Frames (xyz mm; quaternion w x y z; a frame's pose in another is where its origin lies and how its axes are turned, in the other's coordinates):
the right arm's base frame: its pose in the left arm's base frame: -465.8 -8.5 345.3 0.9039 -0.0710 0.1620 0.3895
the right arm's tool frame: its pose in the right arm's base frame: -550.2 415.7 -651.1 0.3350 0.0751 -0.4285 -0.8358
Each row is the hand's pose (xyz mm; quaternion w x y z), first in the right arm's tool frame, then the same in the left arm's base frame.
Working: the right arm's tool frame: its pose in the left arm's base frame: -1277.1 -263.6 -74.4 0.7031 0.0756 -0.3631 -0.6067

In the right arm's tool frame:
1: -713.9 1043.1 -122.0 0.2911 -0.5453 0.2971 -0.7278
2: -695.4 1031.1 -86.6 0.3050 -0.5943 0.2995 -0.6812
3: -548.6 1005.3 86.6 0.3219 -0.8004 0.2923 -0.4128
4: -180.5 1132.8 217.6 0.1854 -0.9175 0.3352 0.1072
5: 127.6 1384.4 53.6 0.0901 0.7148 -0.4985 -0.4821
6: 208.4 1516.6 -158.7 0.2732 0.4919 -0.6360 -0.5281
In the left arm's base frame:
1: -371.0 607.1 108.6 0.0878 -0.0832 -0.4890 0.8638
2: -401.9 599.1 135.5 0.0452 -0.0343 -0.5119 0.8572
3: -526.8 517.2 308.4 0.1425 -0.2112 0.6054 -0.7540
4: -504.0 258.9 627.3 0.3865 -0.4666 0.7169 -0.3449
5: -204.3 -12.2 775.1 0.4642 -0.3820 0.7804 0.1717
6: 29.1 -123.2 727.3 0.3965 -0.1724 0.8049 0.4065

